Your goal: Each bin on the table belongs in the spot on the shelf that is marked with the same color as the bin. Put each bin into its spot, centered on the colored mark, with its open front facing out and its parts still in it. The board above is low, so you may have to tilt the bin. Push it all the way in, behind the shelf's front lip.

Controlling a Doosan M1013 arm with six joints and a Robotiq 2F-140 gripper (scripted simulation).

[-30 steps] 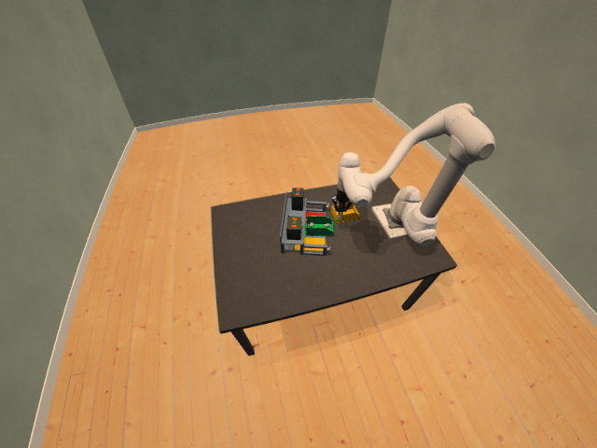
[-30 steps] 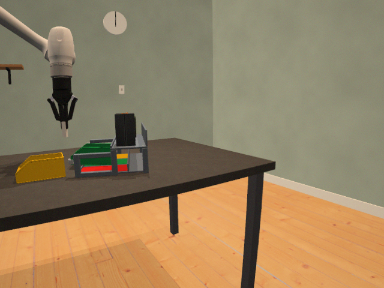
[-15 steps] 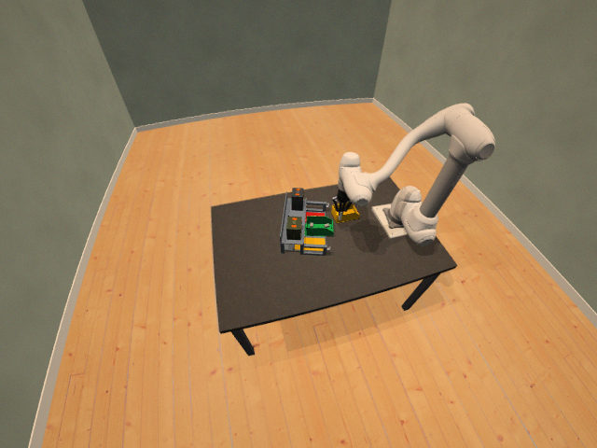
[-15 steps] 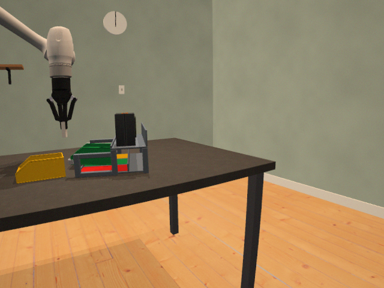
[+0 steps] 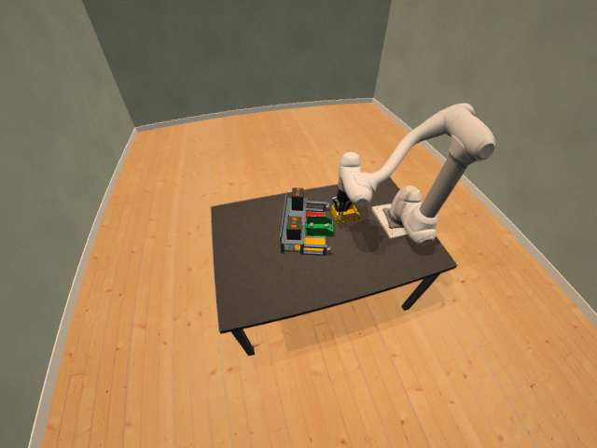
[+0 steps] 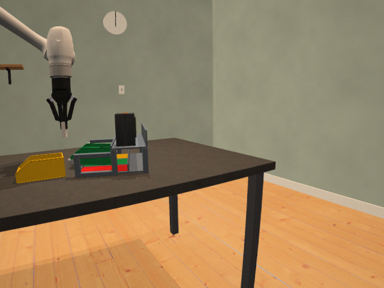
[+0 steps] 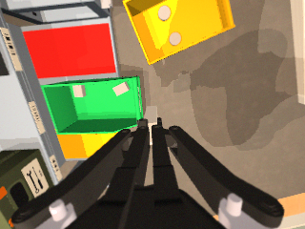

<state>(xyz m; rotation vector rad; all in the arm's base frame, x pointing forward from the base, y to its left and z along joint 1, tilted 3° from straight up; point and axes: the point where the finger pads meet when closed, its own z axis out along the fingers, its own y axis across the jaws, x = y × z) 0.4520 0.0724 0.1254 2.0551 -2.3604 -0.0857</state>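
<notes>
Right now the green bin is 11 cm below my hand, 11 cm ahead of it and 2 cm to the right of it. Also, from my hand: yellow bin 14 cm to the right, 12 cm below, 8 cm behind.
</notes>
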